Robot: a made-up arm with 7 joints. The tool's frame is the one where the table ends. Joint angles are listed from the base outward.
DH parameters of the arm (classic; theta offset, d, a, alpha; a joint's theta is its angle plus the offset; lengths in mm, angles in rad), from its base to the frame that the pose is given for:
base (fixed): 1.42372 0 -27.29 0
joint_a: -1.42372 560 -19 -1.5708
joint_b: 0 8 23 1.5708
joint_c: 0 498 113 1.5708
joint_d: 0 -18 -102 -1.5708
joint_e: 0 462 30 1.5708
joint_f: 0 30 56 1.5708
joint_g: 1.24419 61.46 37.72 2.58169
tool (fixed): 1.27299 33.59 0 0
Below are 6 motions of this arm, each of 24 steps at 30 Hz.
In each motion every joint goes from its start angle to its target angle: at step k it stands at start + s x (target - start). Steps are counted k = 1, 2, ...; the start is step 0. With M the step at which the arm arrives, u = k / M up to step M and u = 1 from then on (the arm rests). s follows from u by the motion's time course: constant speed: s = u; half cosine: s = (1 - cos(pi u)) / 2; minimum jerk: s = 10 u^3 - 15 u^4 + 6 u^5.
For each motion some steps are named. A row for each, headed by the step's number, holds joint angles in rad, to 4 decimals.
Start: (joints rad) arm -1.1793 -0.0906 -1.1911 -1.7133 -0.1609 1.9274 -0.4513
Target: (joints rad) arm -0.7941 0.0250 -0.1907 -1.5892 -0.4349 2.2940 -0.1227
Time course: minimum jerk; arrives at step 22
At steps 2, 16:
2: -1.1768 -0.0898 -1.1846 -1.7125 -0.1627 1.9298 -0.4492
16: -0.8438 0.0101 -0.3197 -1.6052 -0.3996 2.2467 -0.1651

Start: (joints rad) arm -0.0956 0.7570 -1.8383 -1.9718 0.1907 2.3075 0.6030
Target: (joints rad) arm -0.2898 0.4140 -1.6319 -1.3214 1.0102 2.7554 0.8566
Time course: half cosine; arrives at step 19
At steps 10, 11, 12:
10: -0.2007 0.5713 -1.7266 -1.6197 0.6343 2.5499 0.7403
11: -0.2165 0.5434 -1.7098 -1.5668 0.7010 2.5864 0.7609
12: -0.2317 0.5166 -1.6936 -1.5160 0.7650 2.6214 0.7807

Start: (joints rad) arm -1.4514 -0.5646 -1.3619 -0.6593 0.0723 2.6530 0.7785
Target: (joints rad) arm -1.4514 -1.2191 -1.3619 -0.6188 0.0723 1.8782 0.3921
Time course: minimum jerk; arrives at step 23
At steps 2, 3, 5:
2: -1.4514 -0.5684 -1.3619 -0.6591 0.0723 2.6485 0.7763
3: -1.4514 -0.5764 -1.3619 -0.6586 0.0723 2.6390 0.7715
5: -1.4514 -0.6118 -1.3619 -0.6564 0.0723 2.5971 0.7506

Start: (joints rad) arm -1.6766 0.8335 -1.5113 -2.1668 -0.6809 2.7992 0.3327
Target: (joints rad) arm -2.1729 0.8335 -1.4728 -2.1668 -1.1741 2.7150 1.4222
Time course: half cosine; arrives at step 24
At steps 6, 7, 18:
6: -1.7493 0.8335 -1.5057 -2.1668 -0.7531 2.7869 0.4923
7: -1.7737 0.8335 -1.5038 -2.1668 -0.7774 2.7827 0.5458
18: -2.1002 0.8335 -1.4784 -2.1668 -1.1019 2.7273 1.2626

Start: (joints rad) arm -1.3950 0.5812 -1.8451 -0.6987 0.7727 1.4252 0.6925
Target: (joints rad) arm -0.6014 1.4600 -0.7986 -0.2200 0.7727 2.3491 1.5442
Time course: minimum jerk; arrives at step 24
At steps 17, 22, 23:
17: -0.7222 1.3262 -0.9579 -0.2929 0.7727 2.2085 1.4145
22: -0.6054 1.4555 -0.8039 -0.2224 0.7727 2.3444 1.5399
23: -0.6019 1.4594 -0.7993 -0.2203 0.7727 2.3485 1.5436

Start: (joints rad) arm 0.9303 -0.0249 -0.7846 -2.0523 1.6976 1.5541 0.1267
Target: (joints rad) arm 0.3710 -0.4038 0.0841 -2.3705 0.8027 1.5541 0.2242
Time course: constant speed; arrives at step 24
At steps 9, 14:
9: 0.7206 -0.1670 -0.4588 -2.1716 1.3620 1.5541 0.1633
14: 0.6040 -0.2459 -0.2779 -2.2379 1.1756 1.5541 0.1836

